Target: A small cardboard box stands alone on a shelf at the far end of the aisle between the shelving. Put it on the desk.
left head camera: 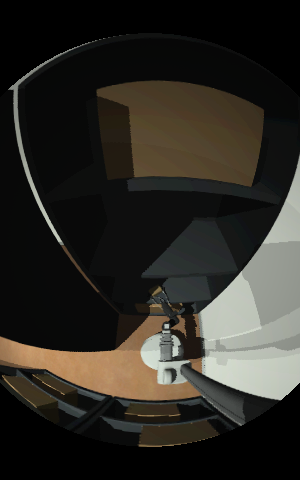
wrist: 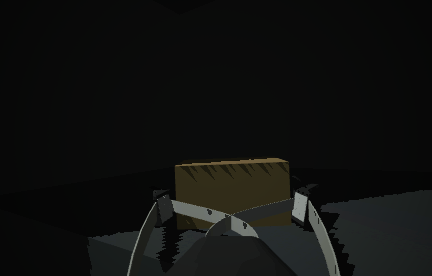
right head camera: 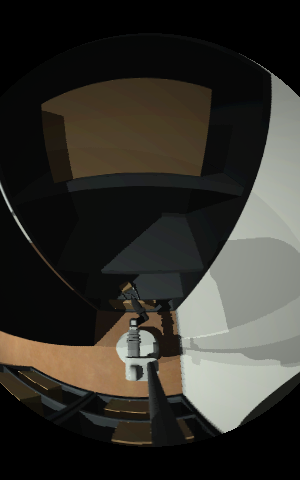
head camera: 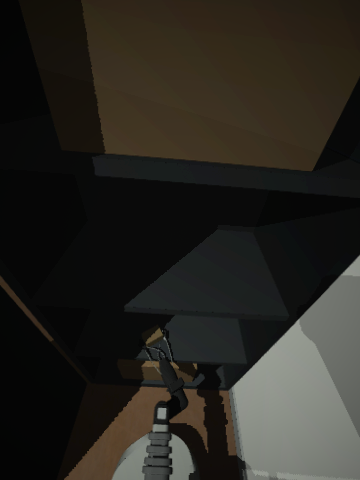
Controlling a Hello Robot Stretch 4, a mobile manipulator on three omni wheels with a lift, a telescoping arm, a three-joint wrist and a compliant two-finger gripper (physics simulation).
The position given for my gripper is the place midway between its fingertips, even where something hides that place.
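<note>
You'd see my gripper (wrist: 229, 191) here, and there's a small cardboard box (wrist: 230, 185) as well.
</note>
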